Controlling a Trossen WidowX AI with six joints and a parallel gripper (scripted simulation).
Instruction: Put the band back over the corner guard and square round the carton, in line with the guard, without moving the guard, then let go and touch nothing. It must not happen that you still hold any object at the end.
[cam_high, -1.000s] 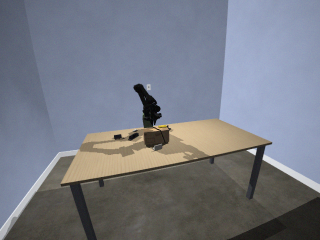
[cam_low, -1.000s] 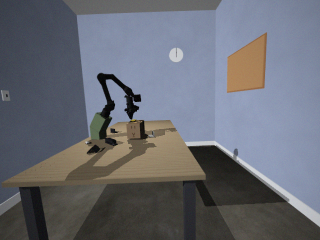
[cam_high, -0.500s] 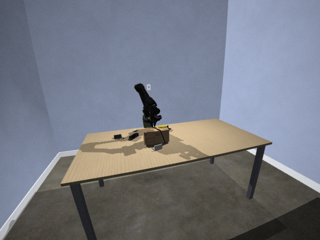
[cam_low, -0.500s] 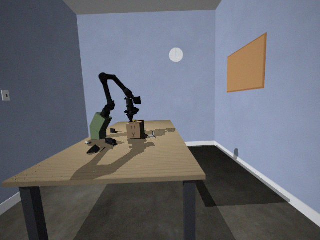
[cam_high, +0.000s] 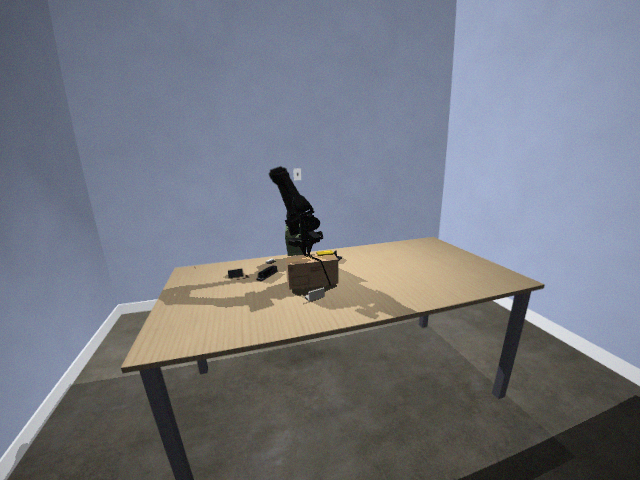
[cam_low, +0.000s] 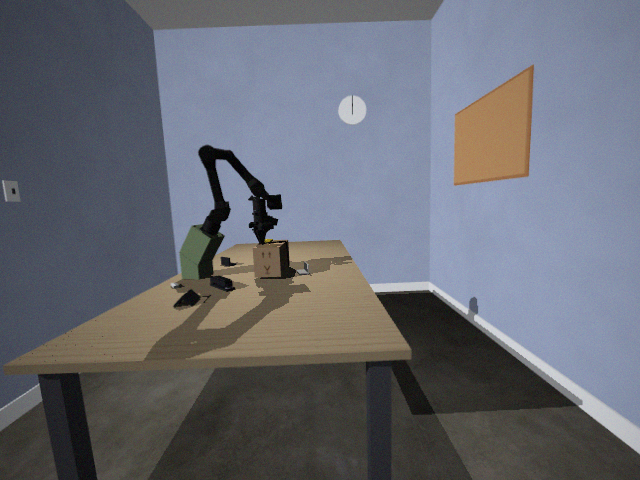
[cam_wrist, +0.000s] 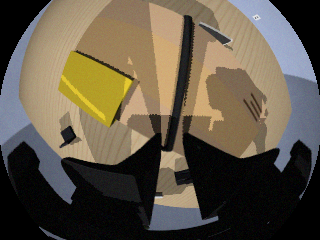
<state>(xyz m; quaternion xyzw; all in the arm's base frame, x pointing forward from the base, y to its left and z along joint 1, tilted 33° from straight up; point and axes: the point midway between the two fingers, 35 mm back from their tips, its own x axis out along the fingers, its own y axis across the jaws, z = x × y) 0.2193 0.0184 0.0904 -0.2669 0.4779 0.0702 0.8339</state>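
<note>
Right now my hand is 5 cm short of the brown carton, 1 cm to the right of it and 10 cm above it. Round my hand: white piece: 34 cm behind, 15 cm to the right, 17 cm below.
</note>
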